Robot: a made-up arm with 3 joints. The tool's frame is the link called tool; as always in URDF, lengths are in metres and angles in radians.
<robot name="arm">
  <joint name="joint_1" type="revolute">
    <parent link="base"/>
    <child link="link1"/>
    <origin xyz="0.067 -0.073 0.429"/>
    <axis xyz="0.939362 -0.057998 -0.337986"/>
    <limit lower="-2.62" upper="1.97"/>
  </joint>
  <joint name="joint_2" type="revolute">
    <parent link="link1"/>
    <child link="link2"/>
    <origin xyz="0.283 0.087 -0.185"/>
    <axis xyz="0 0 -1"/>
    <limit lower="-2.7" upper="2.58"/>
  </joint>
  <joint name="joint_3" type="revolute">
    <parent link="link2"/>
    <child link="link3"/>
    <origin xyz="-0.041 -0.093 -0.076"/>
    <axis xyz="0 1 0"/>
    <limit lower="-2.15" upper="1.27"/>
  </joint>
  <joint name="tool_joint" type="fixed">
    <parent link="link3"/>
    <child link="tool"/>
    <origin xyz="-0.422 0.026 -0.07" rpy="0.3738 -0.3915 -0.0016"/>
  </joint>
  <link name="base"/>
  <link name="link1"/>
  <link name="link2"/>
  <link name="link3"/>
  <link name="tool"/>
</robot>
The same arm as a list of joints. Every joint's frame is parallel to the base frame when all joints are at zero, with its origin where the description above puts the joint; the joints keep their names.
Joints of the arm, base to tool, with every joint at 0 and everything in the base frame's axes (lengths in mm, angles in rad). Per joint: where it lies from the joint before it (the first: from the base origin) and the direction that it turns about. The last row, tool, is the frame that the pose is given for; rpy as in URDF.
joint_1: axis 0.939362 -0.057998 -0.337986 origin 67 -73 429
joint_2: axis 0 0 -1 origin 283 87 -185
joint_3: axis 0 1 0 origin -41 -93 -76
tool: origin -422 26 -70 rpy 0.3738 -0.3915 -0.0016
Joint limits (rad, base to tool): -2.62..1.97 -2.7..2.58 -2.15..1.27

